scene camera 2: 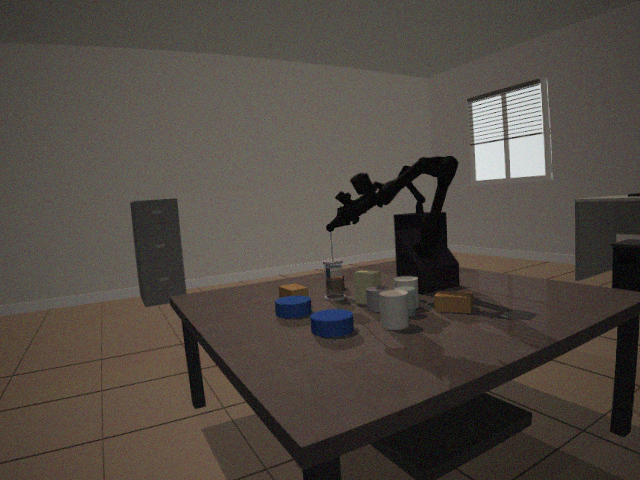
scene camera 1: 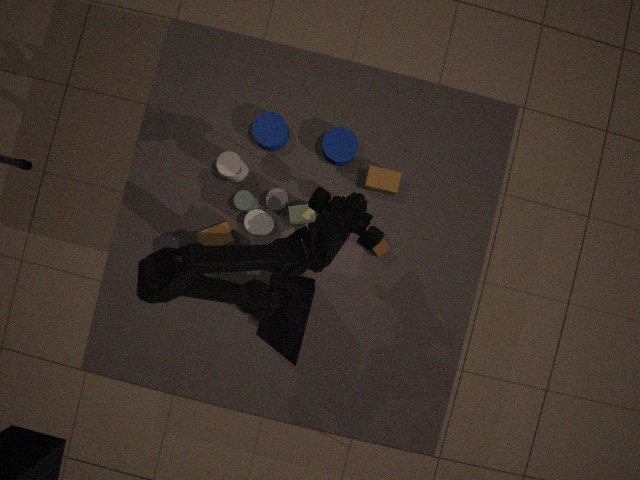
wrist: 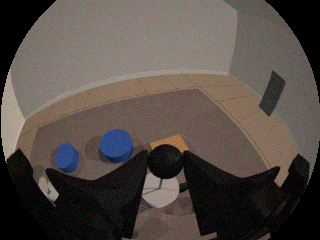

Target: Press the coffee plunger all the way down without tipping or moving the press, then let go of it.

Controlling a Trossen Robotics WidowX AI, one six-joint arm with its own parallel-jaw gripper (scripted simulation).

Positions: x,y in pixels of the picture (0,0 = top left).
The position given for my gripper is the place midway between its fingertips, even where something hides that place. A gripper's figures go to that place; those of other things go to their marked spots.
Scene:
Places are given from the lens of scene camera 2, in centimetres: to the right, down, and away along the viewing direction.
my gripper (scene camera 2: 328,227): 3, -5, 150
coffee press (scene camera 2: 333,271): 5, 11, 148
orange box (scene camera 2: 444,301): 38, 19, 124
The marked spots on the coffee press and the orange box are 42 cm apart.

